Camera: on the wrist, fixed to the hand. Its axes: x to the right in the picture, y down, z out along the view.
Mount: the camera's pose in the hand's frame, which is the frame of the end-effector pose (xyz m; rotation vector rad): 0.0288 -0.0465 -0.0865 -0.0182 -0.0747 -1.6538
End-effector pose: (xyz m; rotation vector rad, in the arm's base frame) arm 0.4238 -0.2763 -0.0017 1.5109 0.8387 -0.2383
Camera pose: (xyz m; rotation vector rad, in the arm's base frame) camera 0.3862 -0.1902 -0.0424 0.4328 1.8332 -1.4404
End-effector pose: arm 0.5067 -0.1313 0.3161 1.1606 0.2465 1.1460
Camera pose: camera 0.4882 -0.0546 0.2509 0.5920 0.9033 -0.3600
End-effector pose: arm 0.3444 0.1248 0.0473 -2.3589 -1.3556 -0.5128
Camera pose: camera 0.3064 0.1258 0.1423 0.6777 2.9146 0.7258
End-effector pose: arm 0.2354 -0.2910 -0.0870 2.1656 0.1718 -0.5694
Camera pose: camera 0.2753 -0.1968 -0.0887 1.5252 1.9523 -1.4537
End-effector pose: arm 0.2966 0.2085 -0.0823 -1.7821 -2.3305 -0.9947
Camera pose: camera 0.2169 0.1829 -0.0234 -0.4174 2.5309 0.5993
